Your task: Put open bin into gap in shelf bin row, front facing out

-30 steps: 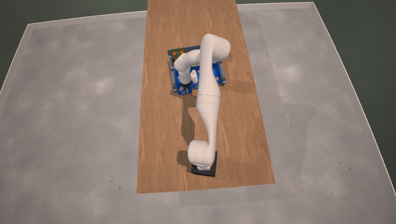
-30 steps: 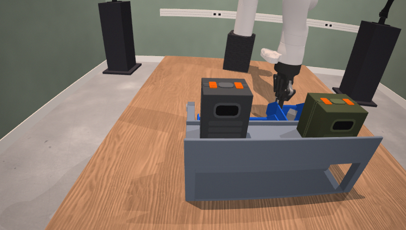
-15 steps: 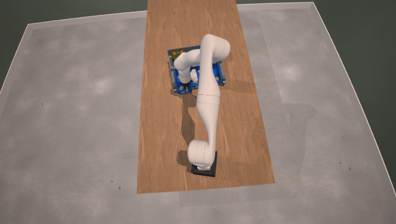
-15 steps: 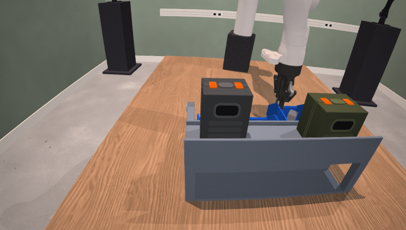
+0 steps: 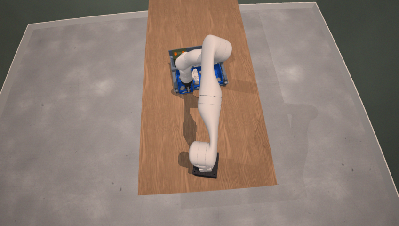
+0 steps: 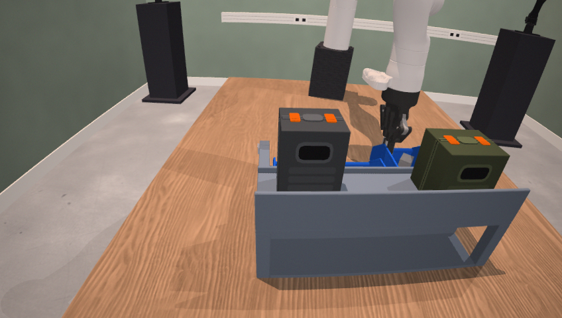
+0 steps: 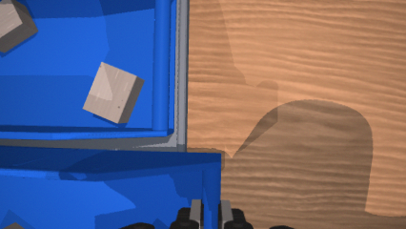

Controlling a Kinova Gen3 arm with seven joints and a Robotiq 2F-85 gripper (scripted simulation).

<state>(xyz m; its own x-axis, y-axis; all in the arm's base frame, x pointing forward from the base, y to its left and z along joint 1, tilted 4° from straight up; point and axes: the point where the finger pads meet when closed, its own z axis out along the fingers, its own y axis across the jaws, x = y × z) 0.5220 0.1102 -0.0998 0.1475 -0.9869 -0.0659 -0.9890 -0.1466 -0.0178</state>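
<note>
My hand is 12 cm short of the grey part, 6 cm to the right of it and 3 cm above it. The rest, counted from my hand: grey shelf (16 cm ahead, 7 cm to the right).
</note>
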